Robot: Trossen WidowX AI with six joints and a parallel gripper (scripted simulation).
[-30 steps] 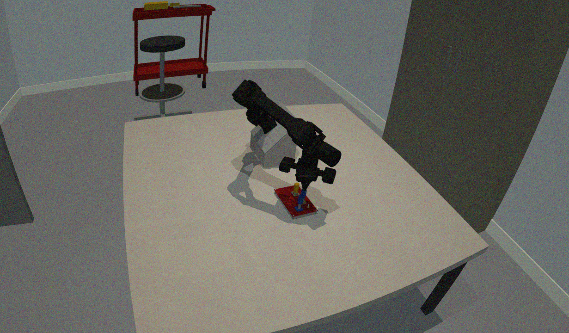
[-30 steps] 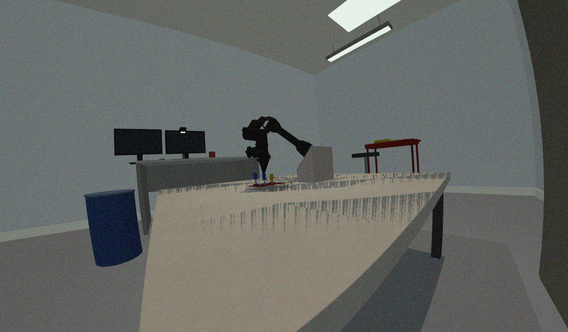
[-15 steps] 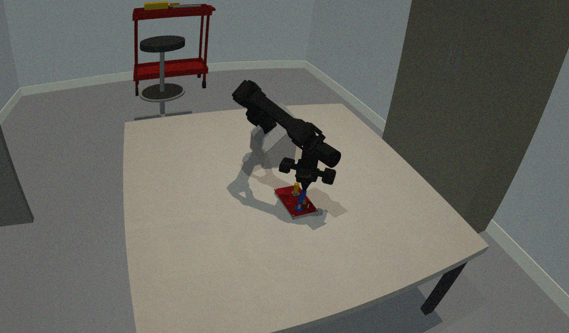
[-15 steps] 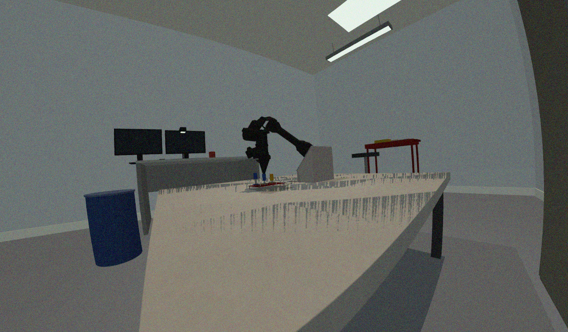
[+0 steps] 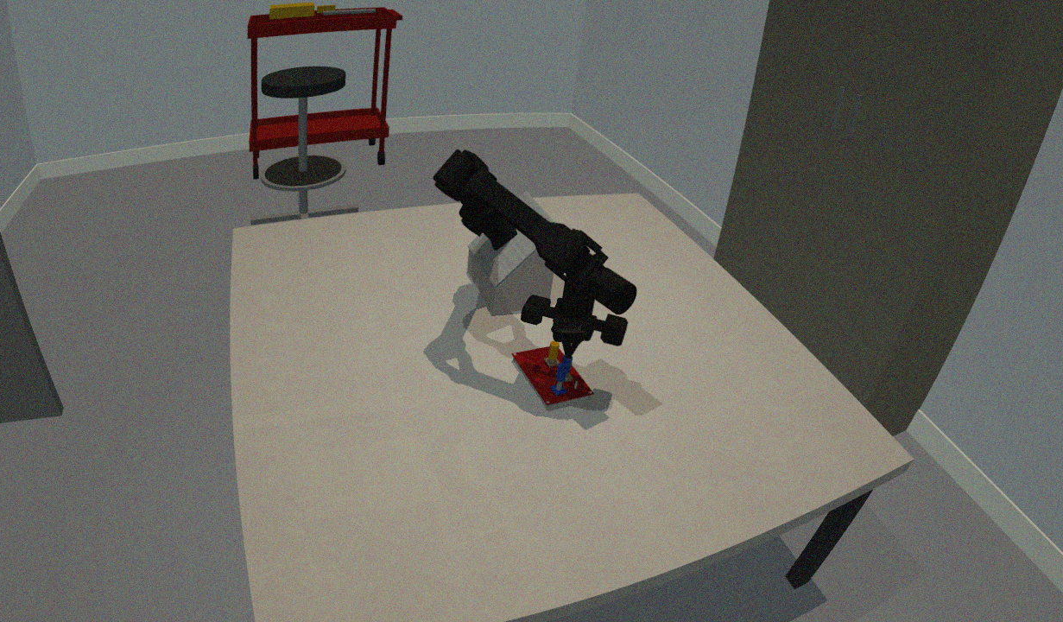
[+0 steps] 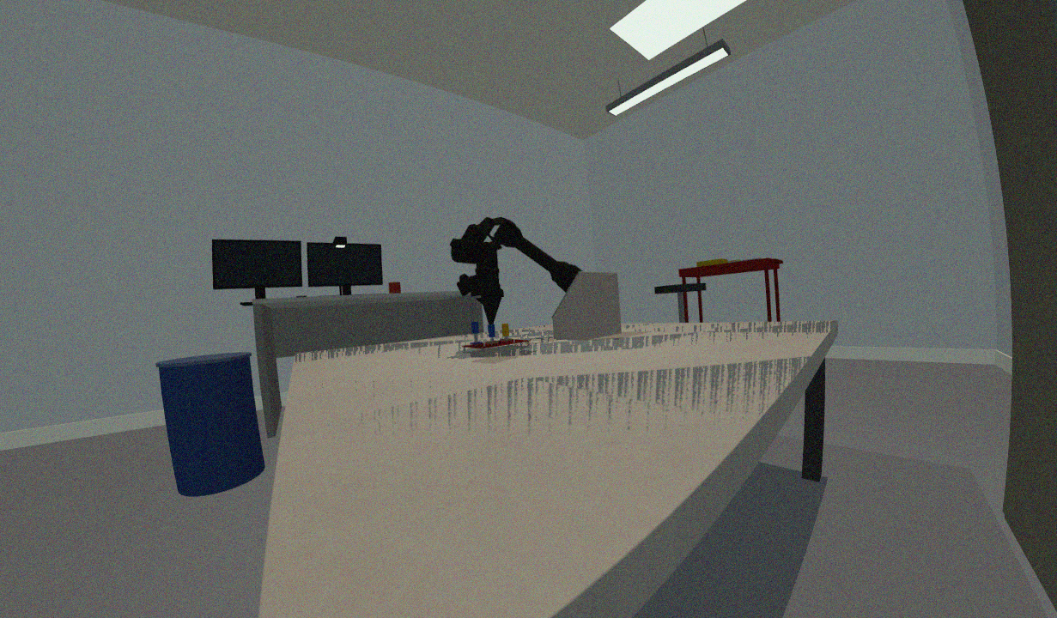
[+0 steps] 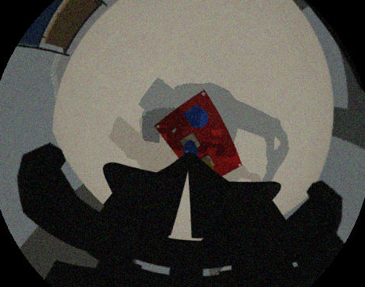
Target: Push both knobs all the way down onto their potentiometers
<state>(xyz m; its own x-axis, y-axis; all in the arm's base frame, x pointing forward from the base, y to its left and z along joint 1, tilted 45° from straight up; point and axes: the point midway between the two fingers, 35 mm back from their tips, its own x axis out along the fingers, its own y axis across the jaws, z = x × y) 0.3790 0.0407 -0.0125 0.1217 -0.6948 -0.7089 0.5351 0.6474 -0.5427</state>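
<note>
Right now my gripper tip is 1 cm above the blue knob. From my gripper tip the other things lie so: yellow knob 5 cm behind, 2 cm below, 1 cm to the right.
</note>
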